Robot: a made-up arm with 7 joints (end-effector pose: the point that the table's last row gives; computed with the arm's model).
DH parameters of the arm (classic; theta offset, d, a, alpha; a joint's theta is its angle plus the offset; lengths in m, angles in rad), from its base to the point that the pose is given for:
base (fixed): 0 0 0 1.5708
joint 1: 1.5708 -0.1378 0 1.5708
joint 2: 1.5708 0 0 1.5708
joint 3: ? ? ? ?
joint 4: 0 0 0 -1.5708
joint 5: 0 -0.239 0 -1.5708
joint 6: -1.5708 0 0 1.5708
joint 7: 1.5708 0 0 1.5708
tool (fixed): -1.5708 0 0 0
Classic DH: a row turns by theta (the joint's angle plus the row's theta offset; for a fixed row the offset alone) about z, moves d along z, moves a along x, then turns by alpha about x.
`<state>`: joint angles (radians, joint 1 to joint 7).
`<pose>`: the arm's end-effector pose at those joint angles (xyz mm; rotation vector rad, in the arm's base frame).
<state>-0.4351 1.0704 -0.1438 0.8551 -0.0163 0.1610 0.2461</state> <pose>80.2 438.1 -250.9 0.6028 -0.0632 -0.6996</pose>
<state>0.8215 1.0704 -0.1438 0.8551 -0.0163 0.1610 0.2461</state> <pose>263.4 438.1 -1.2 0.9636 -1.2237 -0.2270</pose>
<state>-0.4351 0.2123 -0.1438 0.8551 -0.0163 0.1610 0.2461</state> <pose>12.7 187.6 -396.1 -0.1364 -0.2093 -0.2786</pose>
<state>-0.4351 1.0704 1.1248 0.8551 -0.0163 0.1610 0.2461</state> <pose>58.6 528.6 -58.4 1.1438 -0.8161 0.2319</pose>
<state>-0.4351 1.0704 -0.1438 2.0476 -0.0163 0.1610 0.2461</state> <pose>161.1 202.1 -151.9 0.1550 -1.0717 -1.2561</pose>
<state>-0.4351 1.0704 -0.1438 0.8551 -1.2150 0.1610 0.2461</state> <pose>80.2 438.1 -250.9 0.9132 0.5306 -1.7148</pose>
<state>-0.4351 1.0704 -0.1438 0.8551 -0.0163 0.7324 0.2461</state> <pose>80.2 438.1 -250.9 0.7666 0.4057 -0.3798</pose>
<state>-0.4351 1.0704 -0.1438 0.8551 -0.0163 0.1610 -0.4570</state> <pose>80.2 438.1 -250.9 1.2748 -0.3177 -0.6720</pose>
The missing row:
joint 3: 1.5708 -0.1996 0 1.5708
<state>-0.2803 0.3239 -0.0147 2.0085 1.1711 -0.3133 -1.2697</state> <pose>181.9 166.1 -150.4 0.0928 -1.0027 1.5555</pose>
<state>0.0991 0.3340 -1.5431 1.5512 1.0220 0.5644 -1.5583</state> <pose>33.4 -20.9 -269.3 0.5189 -0.5244 -0.5941</pose>
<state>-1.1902 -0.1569 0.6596 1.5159 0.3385 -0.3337 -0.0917</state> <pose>-146.2 249.0 -261.6 0.7566 -0.6582 0.5551</pose>
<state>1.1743 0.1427 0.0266 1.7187 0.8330 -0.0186 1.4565</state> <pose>240.5 167.4 155.5 0.9225 2.1036 1.6946</pose>
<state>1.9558 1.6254 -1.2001 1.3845 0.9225 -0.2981 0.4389</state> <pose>158.3 393.3 156.0 0.6965 -2.2346 -0.7023</pose>
